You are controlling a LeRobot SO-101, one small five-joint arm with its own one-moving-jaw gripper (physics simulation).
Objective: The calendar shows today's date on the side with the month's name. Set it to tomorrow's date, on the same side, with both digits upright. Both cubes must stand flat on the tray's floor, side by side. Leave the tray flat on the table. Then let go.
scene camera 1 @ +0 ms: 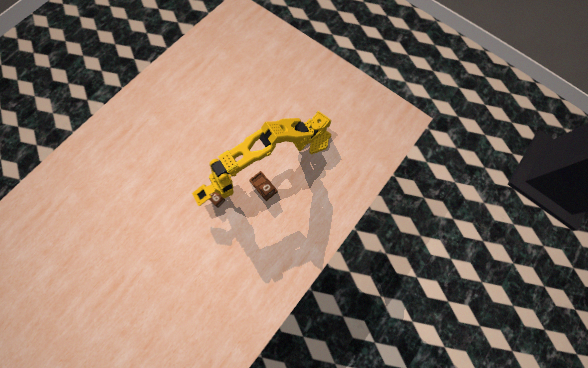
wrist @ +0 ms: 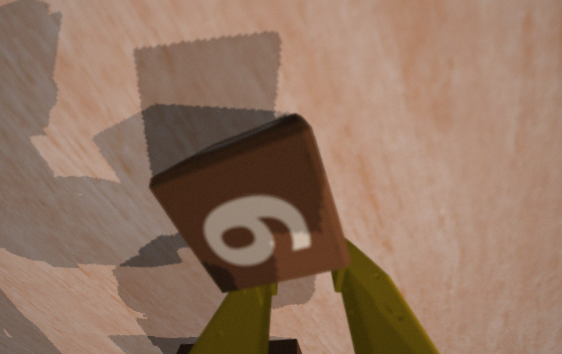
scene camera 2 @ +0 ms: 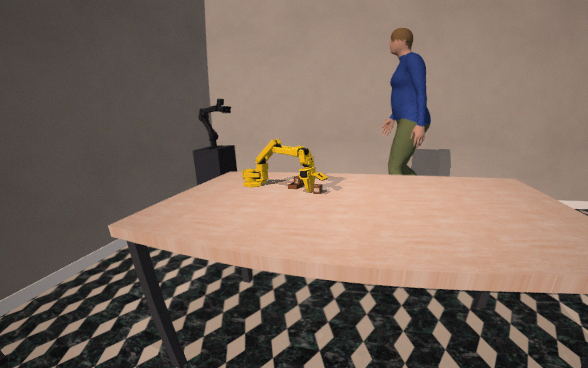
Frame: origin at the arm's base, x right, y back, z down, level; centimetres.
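Seen in the pictures: hand at its tool point: (scene camera 1: 226, 194) (wrist: 283, 244) (scene camera 2: 311, 190); arm's base at its link origin: (scene camera 1: 308, 142) (scene camera 2: 258, 184).
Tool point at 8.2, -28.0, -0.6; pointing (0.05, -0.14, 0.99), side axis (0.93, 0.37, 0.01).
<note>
Pixels of each thing's top centre, then the offset from my tool point to it, as dx, dy, dz. Level surfaces: height alone.
- brown cube at its top centre: (wrist: 253, 232) (scene camera 1: 215, 197) (scene camera 2: 317, 185) +0.7, -2.6, -2.6
- second cube at its top centre: (scene camera 1: 266, 187) -8.6, +8.3, -3.6
- wooden table at its surface level: dz +0.6
A brown cube (scene camera 1: 216, 198) (scene camera 2: 318, 189) (wrist: 260, 220) stands on the table outside the tray. Its upper face shows a white 6, turned sideways in the wrist view. My gripper (scene camera 2: 310, 191) (wrist: 304, 288) is slightly open, with a narrow gap between the jaws. Its tips are low at the cube's near edge, and the jaws do not press on two sides of it. The brown tray (scene camera 1: 258, 180) (scene camera 2: 293, 186) lies on the table between this cube and the arm's base. A second cube (scene camera 1: 267, 188) with a white 0 is at one end of the tray. The month's name cannot be read.
The yellow arm (scene camera 1: 245, 153) (scene camera 2: 286, 150) arches beside the tray. The wooden table (scene camera 1: 125, 225) (scene camera 2: 400, 225) has its nearest edge beyond the tray in scene camera 1. A person (scene camera 2: 410, 95) and a black arm on a pedestal (scene camera 2: 215, 162) are behind the table.
</note>
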